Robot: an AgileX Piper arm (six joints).
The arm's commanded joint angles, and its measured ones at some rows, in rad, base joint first. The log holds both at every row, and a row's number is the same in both.
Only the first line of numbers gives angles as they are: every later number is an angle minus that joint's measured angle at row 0.
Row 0, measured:
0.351 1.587 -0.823 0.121 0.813 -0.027
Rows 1 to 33, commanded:
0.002 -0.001 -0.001 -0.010 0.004 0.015
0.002 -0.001 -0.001 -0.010 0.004 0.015
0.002 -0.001 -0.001 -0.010 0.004 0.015
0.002 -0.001 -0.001 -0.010 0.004 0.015
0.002 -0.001 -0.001 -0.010 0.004 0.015
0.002 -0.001 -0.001 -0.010 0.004 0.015
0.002 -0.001 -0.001 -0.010 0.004 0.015
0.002 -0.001 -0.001 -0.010 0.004 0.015
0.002 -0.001 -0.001 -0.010 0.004 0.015
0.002 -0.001 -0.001 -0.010 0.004 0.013
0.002 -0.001 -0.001 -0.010 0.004 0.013
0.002 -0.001 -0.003 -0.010 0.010 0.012
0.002 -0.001 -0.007 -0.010 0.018 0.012
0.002 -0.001 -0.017 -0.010 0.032 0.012
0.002 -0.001 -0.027 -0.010 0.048 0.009
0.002 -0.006 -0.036 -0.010 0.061 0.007
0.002 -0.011 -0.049 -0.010 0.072 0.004
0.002 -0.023 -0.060 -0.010 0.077 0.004
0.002 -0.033 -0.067 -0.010 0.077 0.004
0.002 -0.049 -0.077 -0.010 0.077 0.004
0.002 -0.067 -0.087 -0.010 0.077 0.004
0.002 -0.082 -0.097 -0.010 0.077 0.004
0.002 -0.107 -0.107 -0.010 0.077 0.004
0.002 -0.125 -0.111 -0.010 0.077 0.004
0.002 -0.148 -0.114 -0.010 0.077 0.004
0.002 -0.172 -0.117 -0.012 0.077 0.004
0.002 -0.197 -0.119 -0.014 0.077 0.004
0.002 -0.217 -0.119 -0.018 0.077 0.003
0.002 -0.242 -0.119 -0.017 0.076 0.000
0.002 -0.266 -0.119 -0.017 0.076 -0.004
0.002 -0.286 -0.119 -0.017 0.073 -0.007
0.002 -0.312 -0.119 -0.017 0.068 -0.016
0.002 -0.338 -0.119 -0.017 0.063 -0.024
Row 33, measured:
0.000 -0.250 -0.112 -0.006 0.069 0.004
